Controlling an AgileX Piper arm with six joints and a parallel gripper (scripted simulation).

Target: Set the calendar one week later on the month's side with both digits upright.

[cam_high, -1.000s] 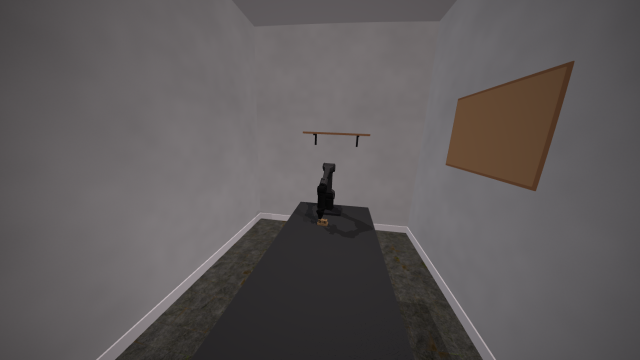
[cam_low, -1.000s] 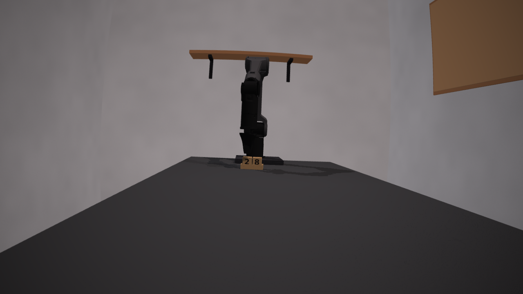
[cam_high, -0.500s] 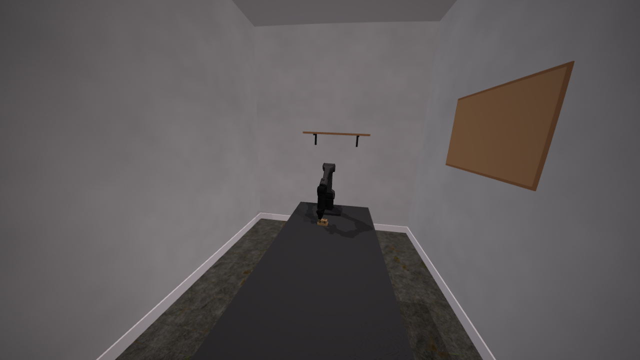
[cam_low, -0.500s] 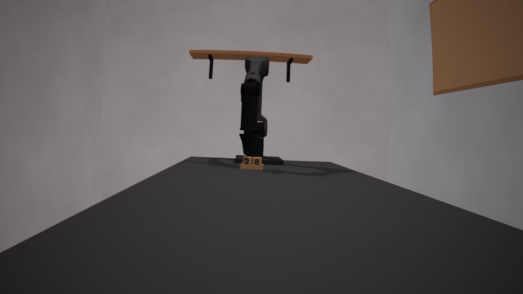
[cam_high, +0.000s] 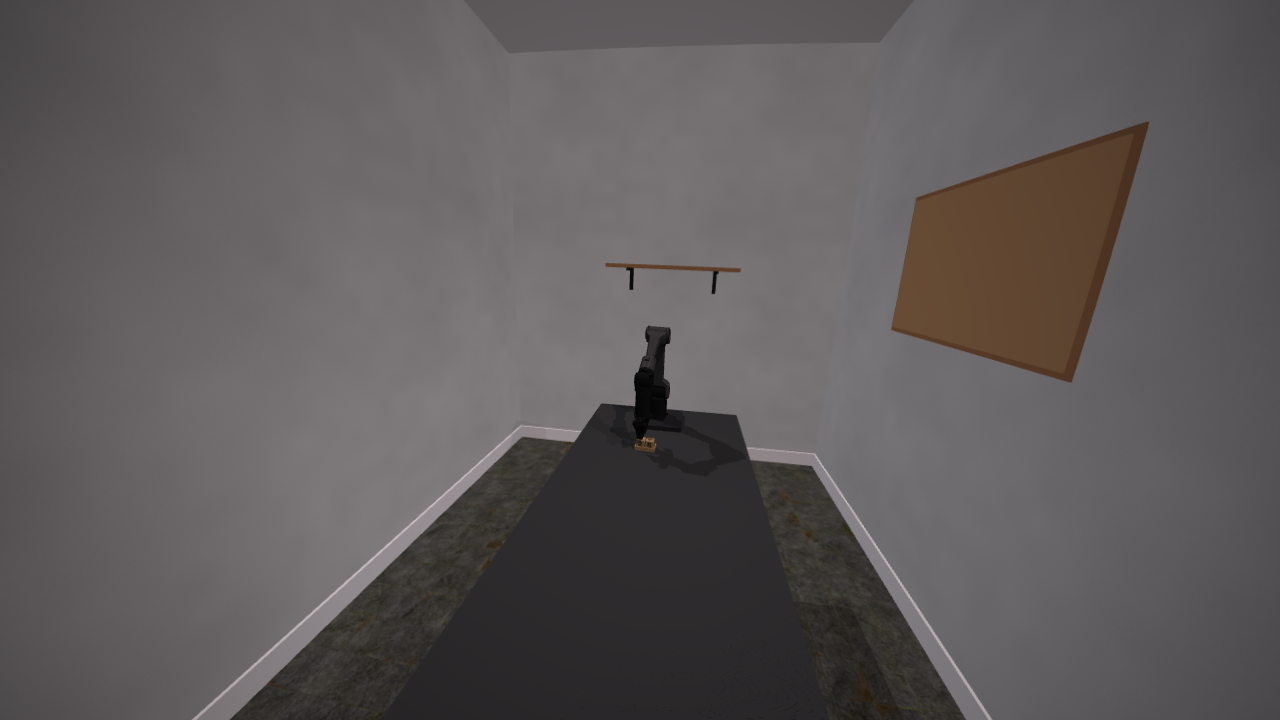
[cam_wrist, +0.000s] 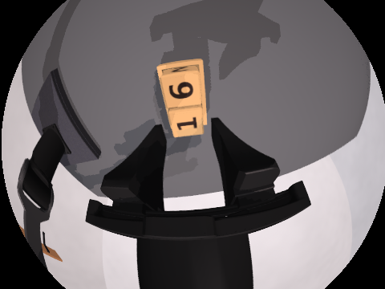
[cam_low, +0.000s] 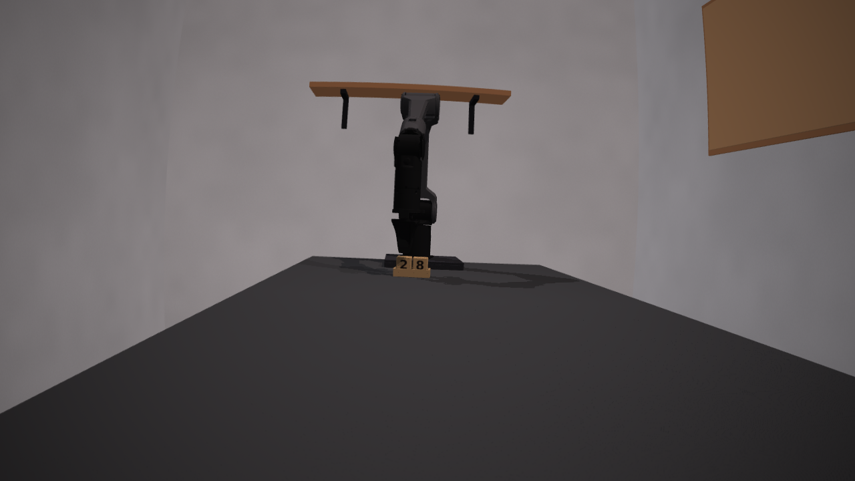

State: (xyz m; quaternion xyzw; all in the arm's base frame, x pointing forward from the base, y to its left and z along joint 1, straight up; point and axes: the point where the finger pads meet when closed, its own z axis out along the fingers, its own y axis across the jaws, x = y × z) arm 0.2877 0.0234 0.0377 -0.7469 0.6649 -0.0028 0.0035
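My gripper is now 3 cm above the wooden cube. Round my hand: wooden tray: 2 cm to the left, 5 cm below.
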